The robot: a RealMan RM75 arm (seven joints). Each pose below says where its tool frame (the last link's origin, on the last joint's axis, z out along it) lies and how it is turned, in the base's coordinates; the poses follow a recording.
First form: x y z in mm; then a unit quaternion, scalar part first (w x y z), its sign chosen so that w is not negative.
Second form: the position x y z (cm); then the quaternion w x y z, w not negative. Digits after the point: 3 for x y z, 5 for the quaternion.
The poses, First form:
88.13 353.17 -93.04 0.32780 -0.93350 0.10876 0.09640
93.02 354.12 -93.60 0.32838 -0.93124 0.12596 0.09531
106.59 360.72 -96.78 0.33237 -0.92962 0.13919 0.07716
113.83 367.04 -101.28 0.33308 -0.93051 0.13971 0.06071
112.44 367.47 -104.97 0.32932 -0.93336 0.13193 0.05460
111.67 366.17 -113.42 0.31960 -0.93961 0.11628 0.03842
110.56 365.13 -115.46 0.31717 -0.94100 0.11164 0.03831
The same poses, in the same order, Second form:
8.813 35.317 -9.304 0.32780 -0.93350 0.10876 0.09640
9.302 35.412 -9.360 0.32838 -0.93124 0.12596 0.09531
10.659 36.072 -9.678 0.33237 -0.92962 0.13919 0.07716
11.383 36.704 -10.128 0.33308 -0.93051 0.13971 0.06071
11.244 36.747 -10.497 0.32932 -0.93336 0.13193 0.05460
11.167 36.617 -11.342 0.31960 -0.93961 0.11628 0.03842
11.056 36.513 -11.546 0.31717 -0.94100 0.11164 0.03831

